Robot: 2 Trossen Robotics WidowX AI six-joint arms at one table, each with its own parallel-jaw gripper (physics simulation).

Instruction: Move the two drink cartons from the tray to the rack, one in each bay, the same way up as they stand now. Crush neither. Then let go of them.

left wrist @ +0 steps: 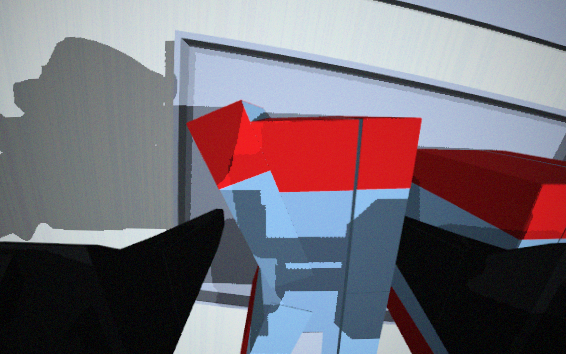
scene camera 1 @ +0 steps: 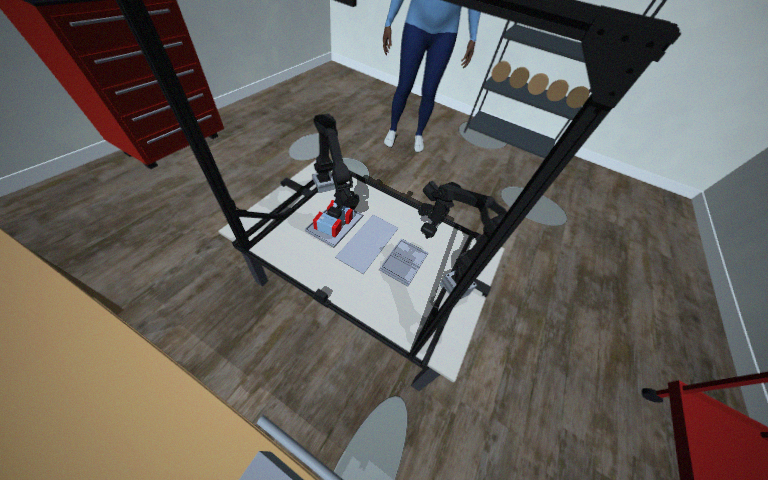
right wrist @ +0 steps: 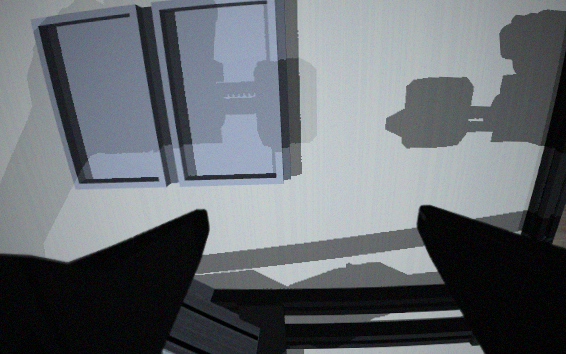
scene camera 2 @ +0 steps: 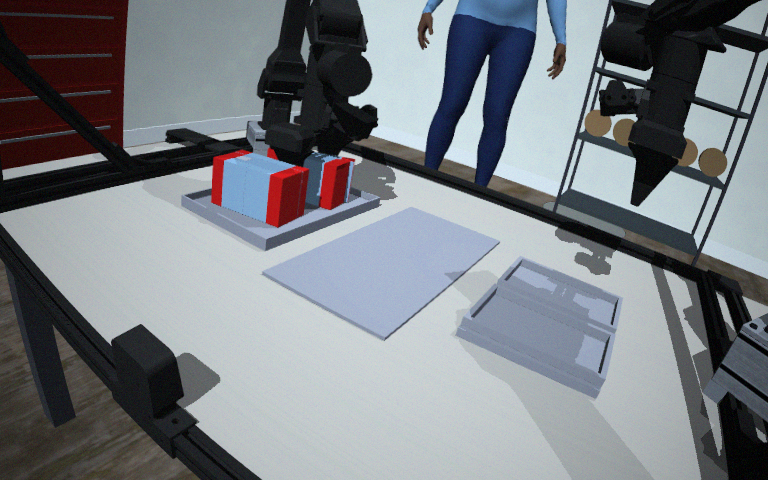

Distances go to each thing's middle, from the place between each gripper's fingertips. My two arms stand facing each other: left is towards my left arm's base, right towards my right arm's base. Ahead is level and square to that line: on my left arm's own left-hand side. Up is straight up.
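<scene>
From my right hand: flat grey mat (scene camera 2: 378, 277), 140 mm below, 220 mm to the left, 170 mm behind; grey tray (scene camera 2: 262, 235), 140 mm below, 420 mm to the left, 220 mm behind.
My left hand: 20 mm above the grey tray, 10 mm to the left of it, 50 mm past it. Flat grey mat, from my left hand: 20 mm below, 210 mm to the right, 10 mm behind.
</scene>
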